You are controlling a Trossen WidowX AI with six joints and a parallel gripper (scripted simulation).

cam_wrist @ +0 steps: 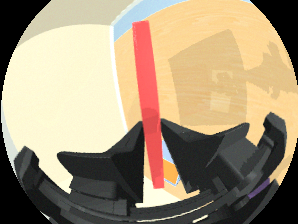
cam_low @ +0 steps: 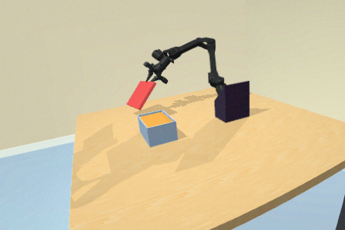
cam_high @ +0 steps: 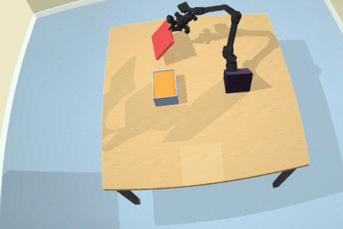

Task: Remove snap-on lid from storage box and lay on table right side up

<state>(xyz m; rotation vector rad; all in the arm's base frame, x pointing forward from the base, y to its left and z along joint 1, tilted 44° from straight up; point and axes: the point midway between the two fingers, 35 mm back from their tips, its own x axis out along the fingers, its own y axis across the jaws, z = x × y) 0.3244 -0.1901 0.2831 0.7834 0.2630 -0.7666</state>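
Now: the lid 60 mm ahead of my gripper tip, 10 mm to the left of it and 60 mm below it. Also, from my gripper tip: blue storage box 80 mm ahead, 330 mm to the left, 160 mm below.
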